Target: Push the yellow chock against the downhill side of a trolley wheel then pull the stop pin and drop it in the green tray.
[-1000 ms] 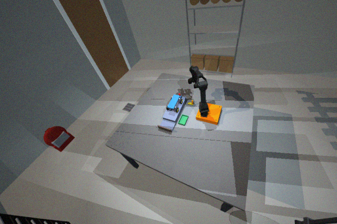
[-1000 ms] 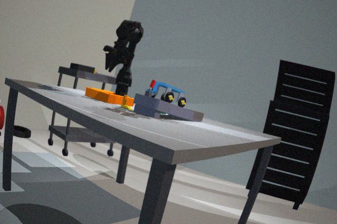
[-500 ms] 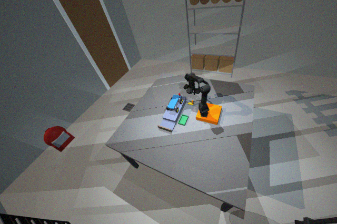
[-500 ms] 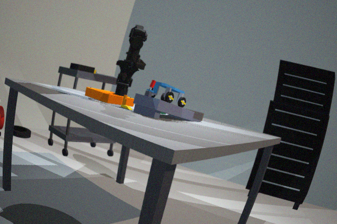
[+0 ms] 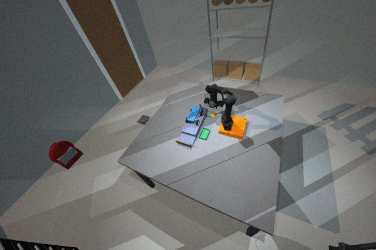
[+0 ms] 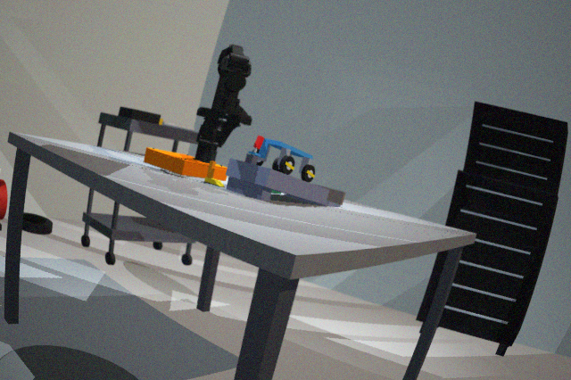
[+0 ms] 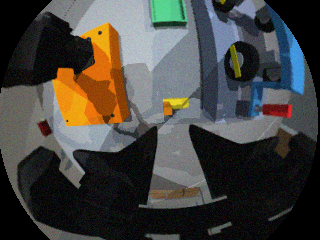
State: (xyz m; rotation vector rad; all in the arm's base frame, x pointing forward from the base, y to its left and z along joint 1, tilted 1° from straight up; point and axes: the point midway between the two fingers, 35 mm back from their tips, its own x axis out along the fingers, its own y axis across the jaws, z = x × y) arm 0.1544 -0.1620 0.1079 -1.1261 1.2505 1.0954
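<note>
Now: the yellow chock 10 cm below my gripper tip and 2 cm ahead of it. Also, from my gripper tip: red-headed stop pin 13 cm ahead, 1 cm to the left, 1 cm above; grey ramp 17 cm ahead, 13 cm to the left, 7 cm below; blue trolley 17 cm ahead, 12 cm to the left, 1 cm below.
</note>
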